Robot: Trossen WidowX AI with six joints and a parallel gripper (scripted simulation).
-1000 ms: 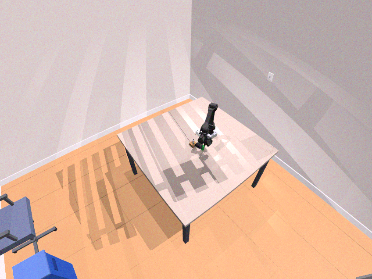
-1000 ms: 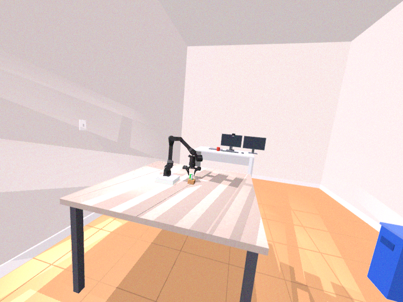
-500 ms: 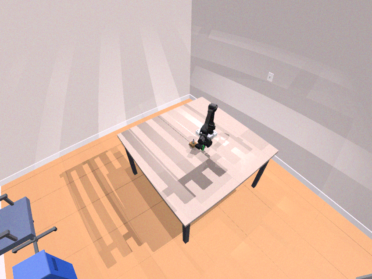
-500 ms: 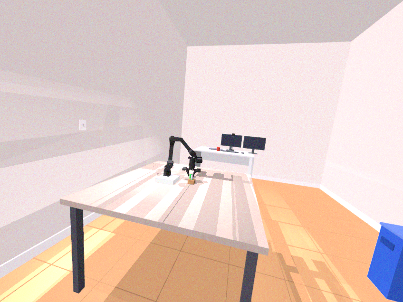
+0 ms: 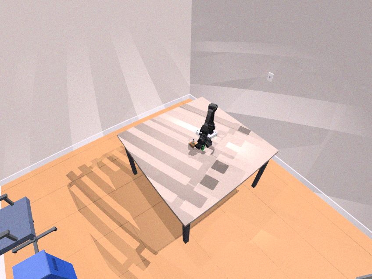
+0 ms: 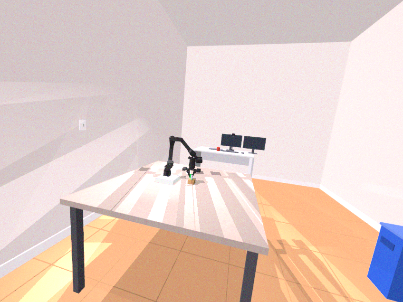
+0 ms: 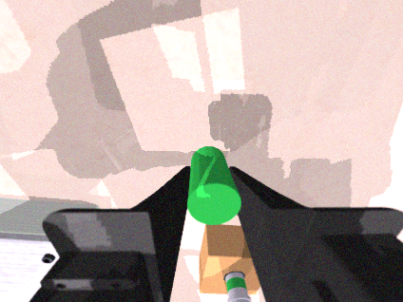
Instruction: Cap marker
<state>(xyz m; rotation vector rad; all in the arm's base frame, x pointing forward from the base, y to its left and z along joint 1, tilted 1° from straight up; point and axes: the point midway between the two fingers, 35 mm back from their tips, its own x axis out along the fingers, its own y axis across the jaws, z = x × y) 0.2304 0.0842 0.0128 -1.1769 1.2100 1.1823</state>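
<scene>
Right now my gripper tip is 11 cm to the left of the holder block and 2 cm short of it. Round my gripper tip: green cap 1 cm above.
</scene>
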